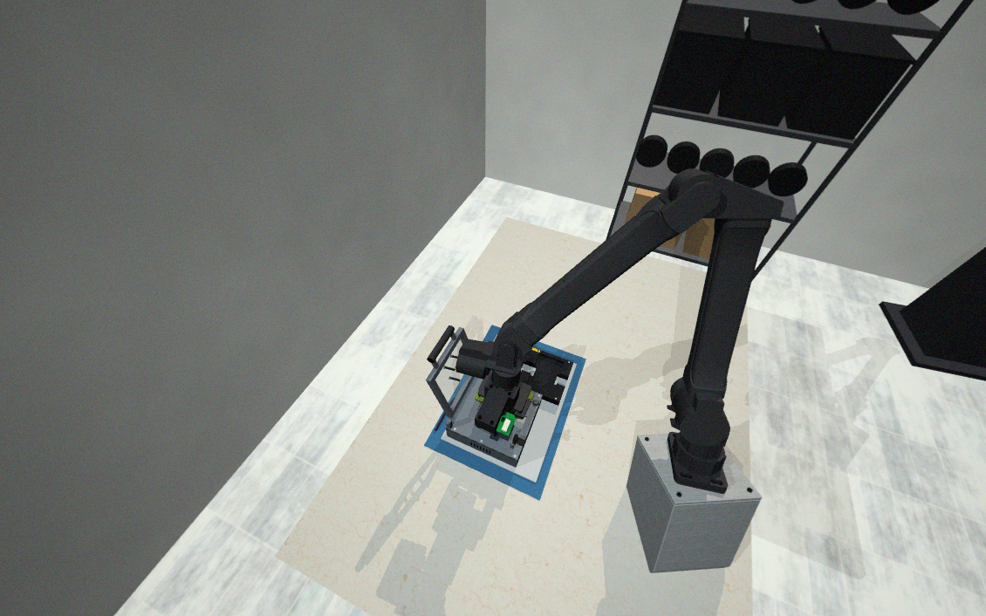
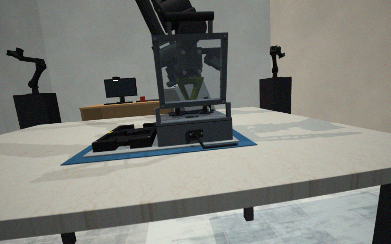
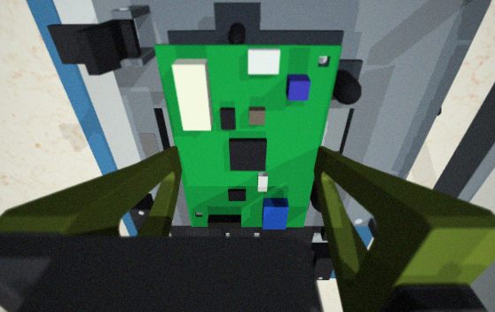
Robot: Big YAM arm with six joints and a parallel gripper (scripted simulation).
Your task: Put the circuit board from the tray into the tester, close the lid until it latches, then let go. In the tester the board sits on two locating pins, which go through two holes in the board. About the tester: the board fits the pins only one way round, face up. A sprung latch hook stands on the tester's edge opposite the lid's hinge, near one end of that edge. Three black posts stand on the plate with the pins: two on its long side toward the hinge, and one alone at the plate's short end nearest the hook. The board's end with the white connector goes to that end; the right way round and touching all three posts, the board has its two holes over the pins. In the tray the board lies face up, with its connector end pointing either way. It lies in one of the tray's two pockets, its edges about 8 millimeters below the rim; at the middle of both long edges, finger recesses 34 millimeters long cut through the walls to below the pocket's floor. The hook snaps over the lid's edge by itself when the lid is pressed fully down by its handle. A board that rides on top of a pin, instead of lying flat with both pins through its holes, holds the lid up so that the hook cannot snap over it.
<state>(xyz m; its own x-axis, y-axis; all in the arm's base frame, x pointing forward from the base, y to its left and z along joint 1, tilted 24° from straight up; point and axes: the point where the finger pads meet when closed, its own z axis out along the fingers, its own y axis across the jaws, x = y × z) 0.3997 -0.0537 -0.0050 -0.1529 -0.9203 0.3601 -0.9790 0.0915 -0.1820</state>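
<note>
Now: the green circuit board right at my hand. Also, from my hand: latch hook (5 cm behind, 6 cm to the left, 1 cm below); then dark plate (1 cm ahead, 2 cm below); then clear lid (13 cm ahead, 2 cm to the right, 9 cm above).
</note>
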